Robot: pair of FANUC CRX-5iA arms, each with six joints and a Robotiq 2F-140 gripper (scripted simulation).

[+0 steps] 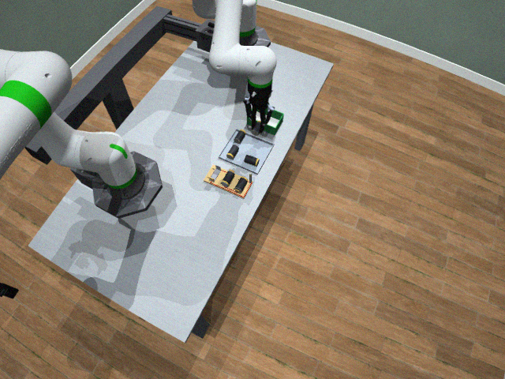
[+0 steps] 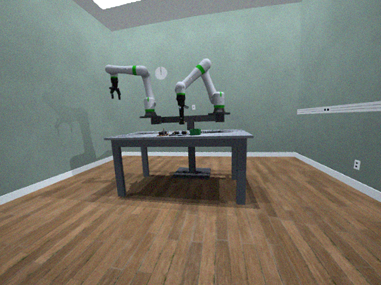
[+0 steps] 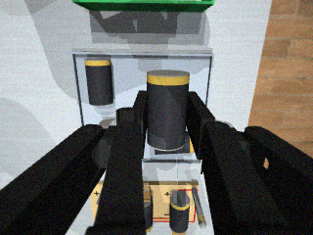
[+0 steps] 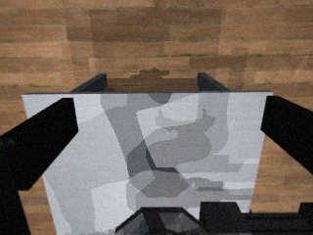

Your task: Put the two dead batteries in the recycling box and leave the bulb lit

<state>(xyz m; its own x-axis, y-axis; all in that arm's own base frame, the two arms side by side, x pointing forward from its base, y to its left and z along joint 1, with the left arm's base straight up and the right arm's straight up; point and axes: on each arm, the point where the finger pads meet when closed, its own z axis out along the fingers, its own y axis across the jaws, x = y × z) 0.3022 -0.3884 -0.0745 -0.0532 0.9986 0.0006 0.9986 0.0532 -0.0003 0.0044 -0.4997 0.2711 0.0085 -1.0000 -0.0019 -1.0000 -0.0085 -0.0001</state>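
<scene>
The tray lies 3 cm behind my left hand, 5 cm to the right of it and 16 cm below it. Round my left hand: green recycling box 3 cm behind, 14 cm to the left, 14 cm below.
</scene>
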